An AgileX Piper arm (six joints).
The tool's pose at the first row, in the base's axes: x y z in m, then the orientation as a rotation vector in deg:
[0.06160 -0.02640 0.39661 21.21 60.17 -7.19]
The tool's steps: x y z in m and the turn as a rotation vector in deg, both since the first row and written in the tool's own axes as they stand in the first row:
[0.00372 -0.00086 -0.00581 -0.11 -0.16 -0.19]
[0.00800 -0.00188 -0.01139 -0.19 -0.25 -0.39]
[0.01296 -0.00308 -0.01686 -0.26 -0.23 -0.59]
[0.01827 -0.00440 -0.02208 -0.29 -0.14 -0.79]
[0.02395 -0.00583 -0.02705 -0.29 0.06 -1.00]
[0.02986 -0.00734 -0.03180 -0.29 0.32 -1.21]
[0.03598 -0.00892 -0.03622 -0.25 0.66 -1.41]
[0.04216 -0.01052 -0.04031 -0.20 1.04 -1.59]
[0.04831 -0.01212 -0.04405 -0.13 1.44 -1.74]
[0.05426 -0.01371 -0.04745 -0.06 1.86 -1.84]
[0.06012 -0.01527 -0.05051 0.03 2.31 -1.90]
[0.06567 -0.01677 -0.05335 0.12 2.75 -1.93]
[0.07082 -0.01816 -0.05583 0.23 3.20 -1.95]
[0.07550 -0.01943 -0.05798 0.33 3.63 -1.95]
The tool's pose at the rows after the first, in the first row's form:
[0.05843 -0.02485 0.39062 21.00 60.05 -7.33]
[0.05568 -0.02350 0.38421 20.81 60.01 -7.48]
[0.05332 -0.02229 0.37721 20.65 60.07 -7.62]
[0.05129 -0.02127 0.37000 20.52 60.19 -7.77]
[0.04963 -0.02041 0.36255 20.43 60.43 -7.92]
[0.04824 -0.01968 0.35498 20.35 60.73 -8.06]
[0.04721 -0.01912 0.34736 20.31 61.10 -8.20]
[0.04648 -0.01870 0.33982 20.30 61.51 -8.33]
[0.04601 -0.01840 0.33247 20.32 61.93 -8.43]
[0.04573 -0.01822 0.32544 20.37 62.37 -8.48]
[0.04570 -0.01815 0.31865 20.46 62.82 -8.51]
[0.04570 -0.01812 0.31224 20.57 63.26 -8.51]
[0.04584 -0.01815 0.30636 20.70 63.70 -8.50]
[0.04604 -0.01822 0.30106 20.83 64.12 -8.48]

